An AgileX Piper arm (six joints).
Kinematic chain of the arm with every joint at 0, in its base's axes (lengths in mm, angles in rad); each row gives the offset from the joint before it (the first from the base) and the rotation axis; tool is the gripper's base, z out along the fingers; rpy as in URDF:
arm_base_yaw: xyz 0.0 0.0 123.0 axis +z
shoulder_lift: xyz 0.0 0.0 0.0 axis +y
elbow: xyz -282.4 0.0 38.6 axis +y
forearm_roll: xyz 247.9 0.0 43.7 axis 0.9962 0 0.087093
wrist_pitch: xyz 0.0 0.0 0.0 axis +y
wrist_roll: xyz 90.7 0.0 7.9 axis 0.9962 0 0.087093
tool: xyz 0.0 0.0 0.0 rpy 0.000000 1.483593 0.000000
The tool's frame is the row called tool.
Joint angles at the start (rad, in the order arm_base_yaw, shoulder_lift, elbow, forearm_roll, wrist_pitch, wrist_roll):
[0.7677, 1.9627, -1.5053, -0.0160, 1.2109, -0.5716]
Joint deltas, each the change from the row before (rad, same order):
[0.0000, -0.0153, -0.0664, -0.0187, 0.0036, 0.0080]
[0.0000, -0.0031, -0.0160, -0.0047, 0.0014, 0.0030]
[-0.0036, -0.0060, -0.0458, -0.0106, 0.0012, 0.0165]
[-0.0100, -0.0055, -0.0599, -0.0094, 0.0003, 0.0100]
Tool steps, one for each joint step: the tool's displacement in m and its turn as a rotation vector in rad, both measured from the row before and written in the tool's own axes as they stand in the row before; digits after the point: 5 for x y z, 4 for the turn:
[-0.00567, -0.00600, -0.02243, 0.0573, -0.0560, 0.0034]
[-0.00146, -0.00163, -0.00514, 0.0134, -0.0125, 0.0020]
[-0.00374, -0.00582, -0.01367, 0.0359, -0.0371, 0.0186]
[-0.00411, -0.00927, -0.01694, 0.0432, -0.0493, 0.0199]

